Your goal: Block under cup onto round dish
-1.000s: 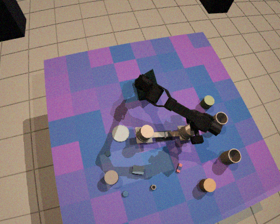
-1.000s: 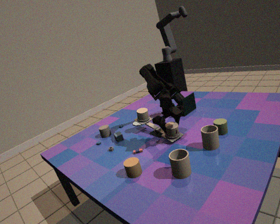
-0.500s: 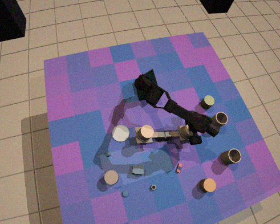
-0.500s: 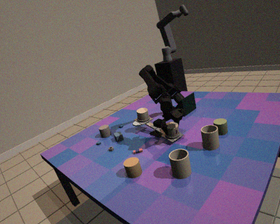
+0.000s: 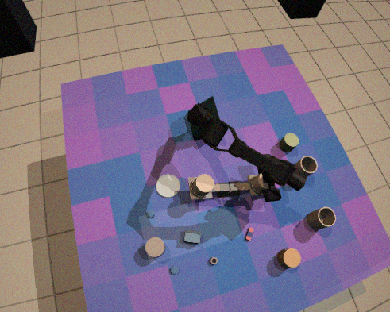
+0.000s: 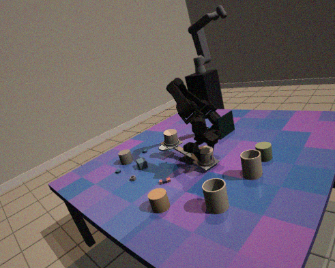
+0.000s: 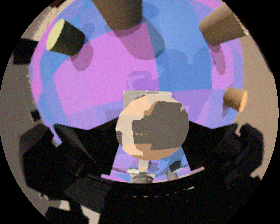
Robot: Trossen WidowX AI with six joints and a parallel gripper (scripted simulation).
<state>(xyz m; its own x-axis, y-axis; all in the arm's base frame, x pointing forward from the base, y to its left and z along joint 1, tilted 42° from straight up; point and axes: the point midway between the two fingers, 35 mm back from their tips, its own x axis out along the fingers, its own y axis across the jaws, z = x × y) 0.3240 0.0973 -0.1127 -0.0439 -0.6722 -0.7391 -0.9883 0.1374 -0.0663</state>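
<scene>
The greenish block is 1 cm below my gripper tip. From my gripper tip the other things lie so: green-topped cylinder 21 cm to the left, 14 cm behind, 1 cm below; small balance 14 cm to the right, 3 cm below, 2 cm behind; orange cylinder 30 cm ahead, 1 cm to the left, 1 cm below.
</scene>
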